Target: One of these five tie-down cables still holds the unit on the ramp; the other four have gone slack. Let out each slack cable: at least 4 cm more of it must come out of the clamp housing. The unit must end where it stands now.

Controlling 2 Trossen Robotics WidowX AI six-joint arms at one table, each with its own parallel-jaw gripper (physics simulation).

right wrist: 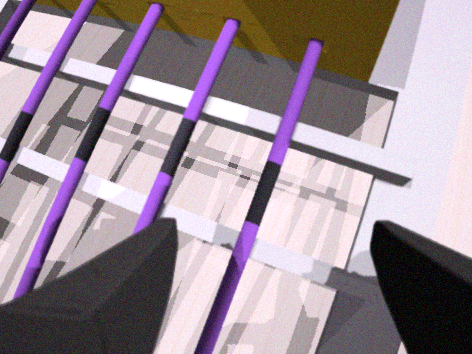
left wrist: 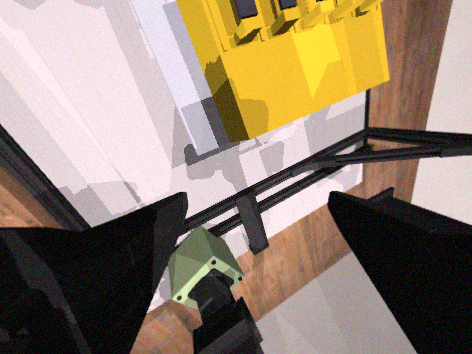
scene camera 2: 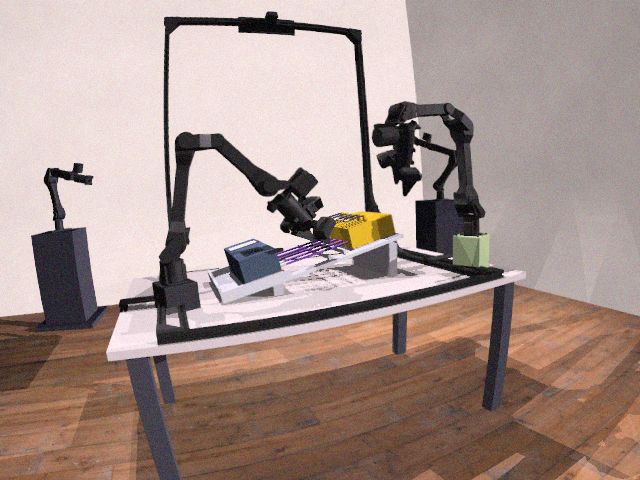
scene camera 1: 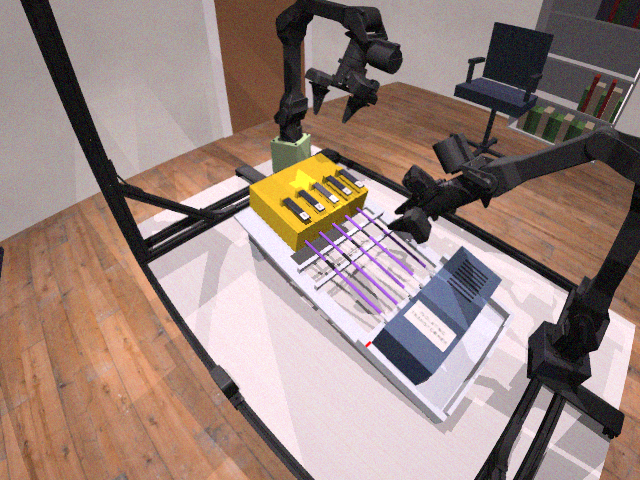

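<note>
The yellow clamp housing (scene camera 1: 271,206) (scene camera 2: 383,227) (left wrist: 295,100) (right wrist: 320,20) stands high on the ramp (scene camera 1: 454,384) (left wrist: 170,75), with five dark levers on top. Five purple cables run from it toward the dark blue unit (scene camera 1: 395,341) (scene camera 2: 253,268), lower on the ramp; which is taut I cannot tell. Several show black bands. My right gripper (scene camera 1: 395,219) (right wrist: 275,233) is partly open and empty, above the ramp's far side in scene camera 1; the outermost cable (right wrist: 289,120) passes between its fingers in the right wrist view. My left gripper (scene camera 1: 330,116) (left wrist: 257,198) is wide open, empty and high beyond the housing.
A pale crossbar (right wrist: 340,143) lies under the cables close to the housing. A small red mark (scene camera 1: 368,344) is on the ramp's side beside the unit. A green block (scene camera 1: 291,151) (scene camera 2: 470,250) (left wrist: 200,255) carries my left arm. Black frame rails edge the table.
</note>
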